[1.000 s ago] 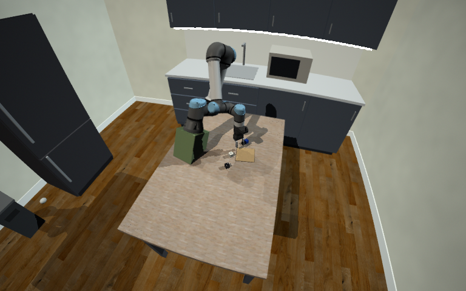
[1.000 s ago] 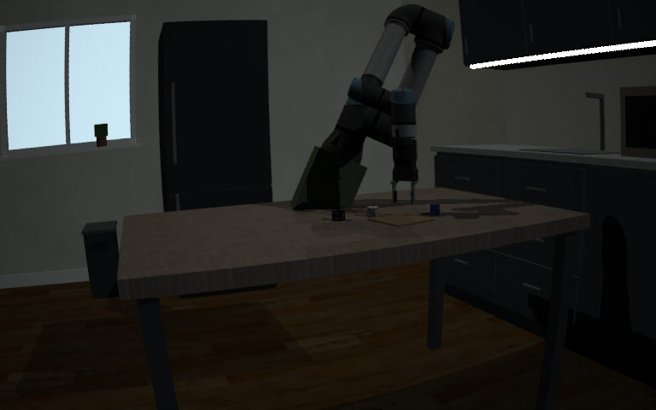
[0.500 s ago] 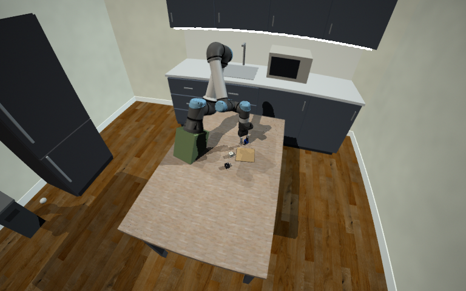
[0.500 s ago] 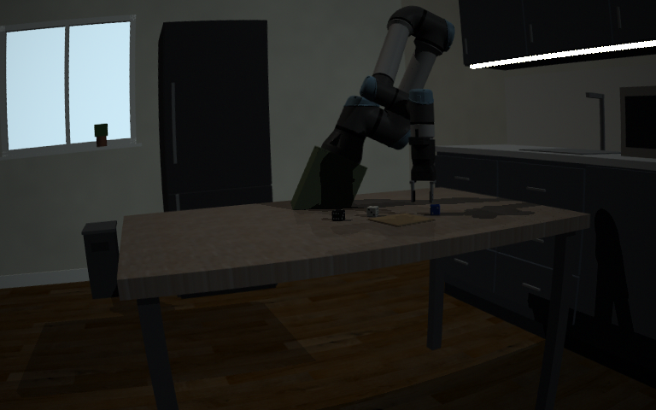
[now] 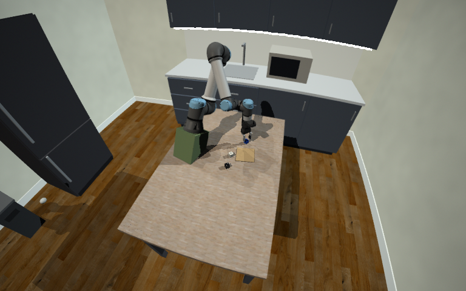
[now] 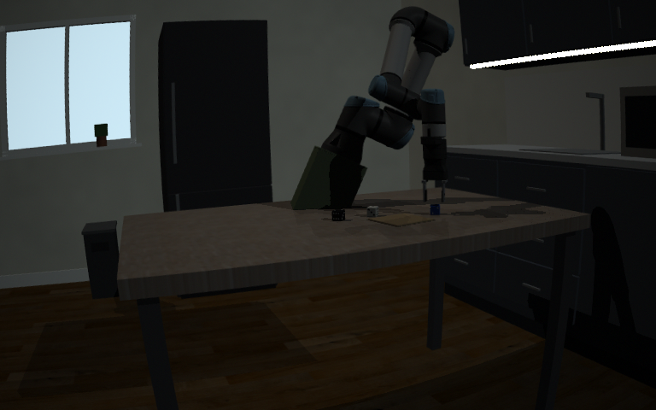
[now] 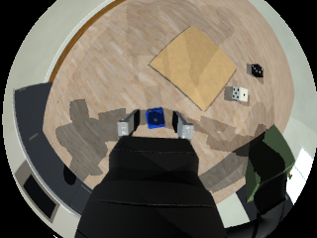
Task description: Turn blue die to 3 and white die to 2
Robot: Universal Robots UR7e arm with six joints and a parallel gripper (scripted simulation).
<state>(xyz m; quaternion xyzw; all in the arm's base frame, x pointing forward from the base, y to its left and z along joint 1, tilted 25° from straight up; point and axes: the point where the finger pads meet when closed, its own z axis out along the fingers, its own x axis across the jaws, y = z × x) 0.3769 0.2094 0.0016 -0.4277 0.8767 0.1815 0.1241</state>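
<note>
Right now my hand is 10 mm past the blue die, 10 mm to the right of it and 40 mm above it. The rest, counted from my hand: black die (50 mm behind, 290 mm to the right, 40 mm below); then white die (70 mm behind, 180 mm to the right, 40 mm below); then tan mat (30 mm ahead, 130 mm to the right, 60 mm below).
</note>
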